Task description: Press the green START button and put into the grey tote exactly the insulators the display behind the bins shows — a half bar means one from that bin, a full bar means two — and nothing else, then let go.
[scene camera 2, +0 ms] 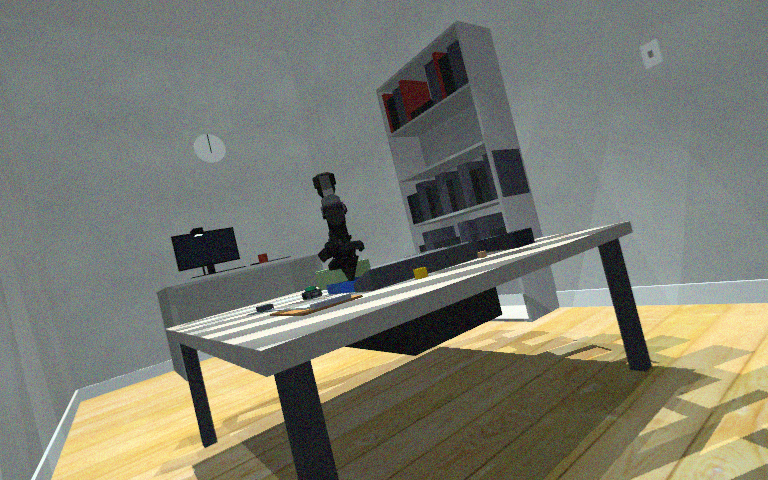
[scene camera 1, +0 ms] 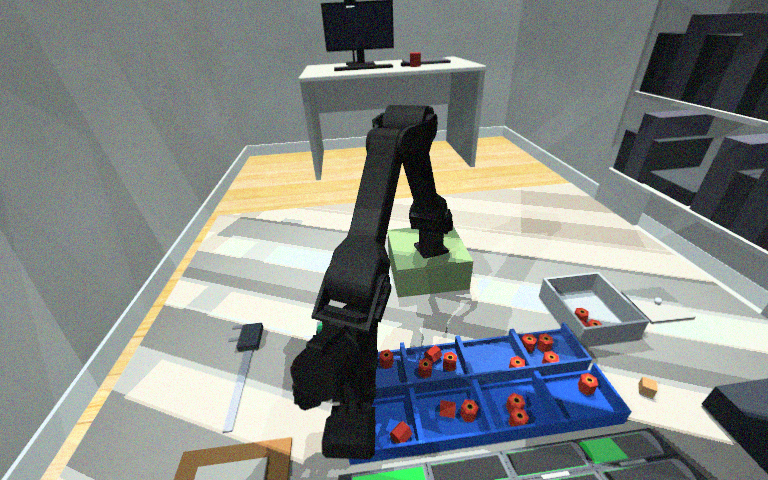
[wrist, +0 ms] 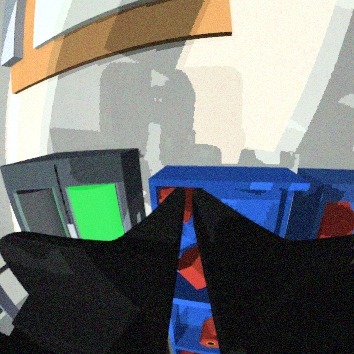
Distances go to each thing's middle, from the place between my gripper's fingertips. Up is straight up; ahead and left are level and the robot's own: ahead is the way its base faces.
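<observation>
From my hand: wooden board [scene camera 1: 278, 451], 20 mm below, 50 mm ahead, 200 mm to the right; display [scene camera 1: 669, 453], 180 mm to the left, 130 mm ahead; grey tote [scene camera 1: 621, 321], 530 mm to the left, 90 mm behind; dark box [scene camera 1: 731, 405], 580 mm to the left, 230 mm ahead. Dark box farthest from my hand of the things named here, going by their middles.
</observation>
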